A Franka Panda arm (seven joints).
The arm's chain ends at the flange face. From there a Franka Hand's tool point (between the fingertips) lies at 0.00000 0.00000 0.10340 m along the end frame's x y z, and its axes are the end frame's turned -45 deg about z.
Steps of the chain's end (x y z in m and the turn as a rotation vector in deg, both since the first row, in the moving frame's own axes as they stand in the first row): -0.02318, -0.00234, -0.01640, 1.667, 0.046, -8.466; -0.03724, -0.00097, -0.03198, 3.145, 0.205, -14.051; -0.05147, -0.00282, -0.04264, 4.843, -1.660, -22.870
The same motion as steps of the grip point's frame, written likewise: -0.01271, -0.02027, -0.01644, 1.146, 1.211, -8.466; -0.02187, -0.03125, -0.03214, 2.079, 2.369, -14.051; -0.03208, -0.04726, -0.04305, 4.598, 2.251, -22.870
